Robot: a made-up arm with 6 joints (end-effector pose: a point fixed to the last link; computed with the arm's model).
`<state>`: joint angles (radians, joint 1 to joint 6).
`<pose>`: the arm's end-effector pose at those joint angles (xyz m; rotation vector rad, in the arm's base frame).
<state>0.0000 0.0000 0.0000 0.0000 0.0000 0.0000</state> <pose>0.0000 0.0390 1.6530 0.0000 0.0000 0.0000</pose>
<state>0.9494 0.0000 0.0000 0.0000 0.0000 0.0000</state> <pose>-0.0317 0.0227 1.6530 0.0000 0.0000 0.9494</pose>
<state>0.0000 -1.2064 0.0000 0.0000 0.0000 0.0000</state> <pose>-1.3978 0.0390 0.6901 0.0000 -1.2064 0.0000</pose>
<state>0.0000 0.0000 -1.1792 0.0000 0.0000 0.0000</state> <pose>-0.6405 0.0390 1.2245 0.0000 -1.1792 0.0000</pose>
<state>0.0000 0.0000 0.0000 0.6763 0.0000 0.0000</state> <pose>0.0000 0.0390 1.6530 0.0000 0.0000 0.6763</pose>
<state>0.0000 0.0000 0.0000 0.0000 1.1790 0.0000</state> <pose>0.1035 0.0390 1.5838 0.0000 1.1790 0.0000</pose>
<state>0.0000 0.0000 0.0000 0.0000 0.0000 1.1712</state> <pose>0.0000 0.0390 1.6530 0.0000 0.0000 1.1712</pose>
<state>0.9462 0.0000 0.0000 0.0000 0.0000 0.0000</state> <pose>-0.0316 0.0228 1.6530 0.0000 0.0000 0.9462</pose>
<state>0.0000 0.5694 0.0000 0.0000 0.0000 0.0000</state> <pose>0.8065 0.0390 1.4170 0.0000 0.5694 0.0000</pose>
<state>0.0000 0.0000 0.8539 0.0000 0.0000 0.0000</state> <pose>0.5224 0.0390 1.4153 0.0000 0.8539 0.0000</pose>
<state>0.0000 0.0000 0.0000 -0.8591 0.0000 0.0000</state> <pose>0.0000 0.0390 1.6530 0.0000 0.0000 -0.8591</pose>
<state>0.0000 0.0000 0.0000 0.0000 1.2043 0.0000</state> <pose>0.1046 0.0390 1.5811 0.0000 1.2043 0.0000</pose>
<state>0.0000 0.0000 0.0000 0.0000 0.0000 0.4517</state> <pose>0.0000 0.0390 1.6530 0.0000 0.0000 0.4517</pose>
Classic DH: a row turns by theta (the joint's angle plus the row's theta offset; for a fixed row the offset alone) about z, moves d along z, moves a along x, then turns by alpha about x. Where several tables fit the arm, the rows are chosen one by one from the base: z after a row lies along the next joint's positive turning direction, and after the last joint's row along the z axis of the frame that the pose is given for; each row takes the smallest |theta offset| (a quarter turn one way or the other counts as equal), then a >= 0, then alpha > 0; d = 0 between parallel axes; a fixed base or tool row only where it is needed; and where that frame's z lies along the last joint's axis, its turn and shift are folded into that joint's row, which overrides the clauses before.
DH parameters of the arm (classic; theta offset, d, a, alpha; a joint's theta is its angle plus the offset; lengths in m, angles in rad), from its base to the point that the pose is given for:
joint 1: 0 0.157 0 -1.5708
joint 2: -1.5708 0 0.803 0
joint 3: 1.5708 0.039 0 1.5708
joint 4: 0 0.581 0 -1.5708
joint 5: 0 0 0 1.5708
joint 6: 0 0.112 0 0

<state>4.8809 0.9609 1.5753 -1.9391 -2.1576 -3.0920</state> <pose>0.2795 -0.8917 0.1711 -1.3880 -1.0904 -2.3459</pose>
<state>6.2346 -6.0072 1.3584 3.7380 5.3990 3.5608</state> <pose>0.8682 0.0455 0.8167 0.8648 2.3570 0.8842</pose>
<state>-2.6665 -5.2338 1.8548 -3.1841 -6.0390 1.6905</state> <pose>-0.7684 -0.4404 -0.1070 -1.5765 -2.3759 0.6184</pose>
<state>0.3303 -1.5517 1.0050 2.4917 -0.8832 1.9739</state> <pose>-1.0201 -0.3639 0.7652 0.0986 0.5642 -1.3087</pose>
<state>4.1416 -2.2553 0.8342 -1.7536 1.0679 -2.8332</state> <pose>0.6284 1.0851 -0.2737 -1.6431 -0.3206 0.4264</pose>
